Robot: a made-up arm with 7 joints.
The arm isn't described. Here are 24 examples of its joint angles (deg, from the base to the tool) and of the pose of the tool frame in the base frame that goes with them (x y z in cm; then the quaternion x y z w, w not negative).
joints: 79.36 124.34 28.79 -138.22 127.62 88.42 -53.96
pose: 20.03 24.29 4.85 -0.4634 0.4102 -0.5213 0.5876
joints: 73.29 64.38 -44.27 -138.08 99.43 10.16 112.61
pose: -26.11 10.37 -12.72 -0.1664 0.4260 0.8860 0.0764
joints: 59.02 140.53 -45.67 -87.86 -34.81 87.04 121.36
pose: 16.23 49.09 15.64 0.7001 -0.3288 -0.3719 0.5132
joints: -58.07 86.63 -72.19 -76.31 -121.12 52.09 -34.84
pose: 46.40 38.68 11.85 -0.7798 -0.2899 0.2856 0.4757
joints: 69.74 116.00 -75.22 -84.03 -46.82 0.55 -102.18
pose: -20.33 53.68 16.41 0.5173 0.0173 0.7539 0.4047
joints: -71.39 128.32 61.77 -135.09 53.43 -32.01 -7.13
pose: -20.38 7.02 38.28 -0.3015 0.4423 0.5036 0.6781
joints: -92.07 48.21 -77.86 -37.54 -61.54 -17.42 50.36
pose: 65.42 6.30 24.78 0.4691 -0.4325 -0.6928 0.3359
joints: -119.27 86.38 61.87 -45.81 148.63 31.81 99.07
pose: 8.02 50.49 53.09 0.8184 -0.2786 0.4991 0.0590
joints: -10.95 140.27 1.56 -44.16 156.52 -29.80 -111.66
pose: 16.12 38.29 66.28 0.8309 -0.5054 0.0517 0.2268
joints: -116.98 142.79 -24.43 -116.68 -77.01 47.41 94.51
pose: -16.13 21.84 46.35 -0.6192 0.6277 -0.0219 0.4712
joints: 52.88 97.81 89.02 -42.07 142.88 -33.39 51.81
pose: 0.00 61.66 34.48 0.3762 0.8090 -0.3619 0.2704
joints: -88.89 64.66 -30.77 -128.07 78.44 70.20 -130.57
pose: 33.33 -0.13 38.41 -0.5108 0.1967 0.7652 0.3387
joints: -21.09 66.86 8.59 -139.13 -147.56 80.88 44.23
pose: 31.46 15.41 14.31 -0.6554 0.5290 -0.2594 0.4726
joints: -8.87 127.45 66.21 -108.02 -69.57 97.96 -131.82
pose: 9.45 15.71 55.88 0.6586 0.5040 0.3924 0.3977
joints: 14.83 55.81 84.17 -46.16 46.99 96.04 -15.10
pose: -5.91 57.68 -6.02 -0.1151 -0.2127 0.5472 0.8013
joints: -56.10 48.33 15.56 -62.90 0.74 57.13 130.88
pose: 52.08 30.30 18.68 -0.3817 -0.4990 0.7510 0.2030
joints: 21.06 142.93 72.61 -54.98 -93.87 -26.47 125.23
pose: 27.46 18.72 67.14 0.5682 -0.6529 -0.3369 0.3706
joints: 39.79 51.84 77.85 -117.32 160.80 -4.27 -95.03
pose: -2.58 39.14 14.27 0.2949 -0.8665 0.0658 0.3974
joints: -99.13 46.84 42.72 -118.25 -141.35 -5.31 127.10
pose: 16.70 13.83 49.43 -0.3183 0.8587 -0.1916 0.3530
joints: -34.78 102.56 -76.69 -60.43 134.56 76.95 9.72
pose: 26.03 57.41 12.19 -0.0913 0.1042 0.4370 0.8887
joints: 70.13 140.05 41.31 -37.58 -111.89 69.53 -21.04
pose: 41.02 47.86 33.41 -0.6775 -0.4448 0.1946 0.5525
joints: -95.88 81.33 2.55 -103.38 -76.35 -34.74 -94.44
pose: 18.35 17.79 60.31 -0.7678 -0.4522 -0.1160 0.4388
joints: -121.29 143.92 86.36 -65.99 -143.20 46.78 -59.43
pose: -42.93 39.19 4.39 -0.0313 0.2825 0.7219 0.6310
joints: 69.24 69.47 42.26 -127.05 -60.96 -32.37 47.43
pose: 1.88 32.44 2.62 0.1919 -0.3760 -0.7310 0.5361
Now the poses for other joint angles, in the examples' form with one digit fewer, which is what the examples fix.
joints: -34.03 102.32 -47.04 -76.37 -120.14 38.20 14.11
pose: 34.8 48.6 17.1 -0.788 -0.130 0.546 0.254
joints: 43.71 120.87 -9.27 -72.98 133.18 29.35 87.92
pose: 22.1 56.7 17.4 -0.033 -0.229 0.849 0.474
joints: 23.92 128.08 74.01 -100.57 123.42 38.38 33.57
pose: 25.6 17.0 55.7 -0.302 -0.571 -0.130 0.752
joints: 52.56 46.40 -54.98 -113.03 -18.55 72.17 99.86
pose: -19.8 5.9 -26.1 0.206 0.066 0.327 0.920
